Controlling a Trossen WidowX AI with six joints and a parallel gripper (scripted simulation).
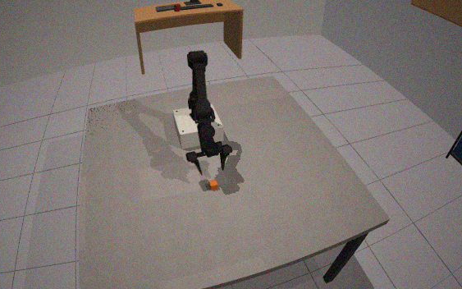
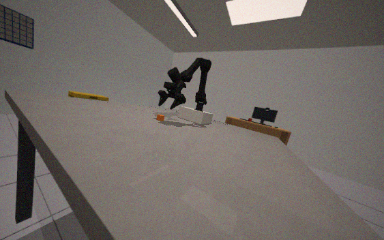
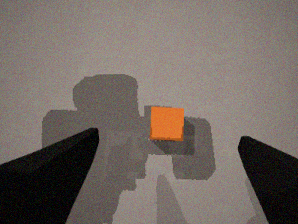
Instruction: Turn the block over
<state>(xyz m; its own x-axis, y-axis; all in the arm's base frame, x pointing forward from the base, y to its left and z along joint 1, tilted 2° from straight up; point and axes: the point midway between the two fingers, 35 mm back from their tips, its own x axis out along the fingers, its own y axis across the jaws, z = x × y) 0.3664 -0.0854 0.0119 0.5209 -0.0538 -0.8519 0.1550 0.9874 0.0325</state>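
The block lies 1 cm ahead of my gripper tip and 6 cm below it.
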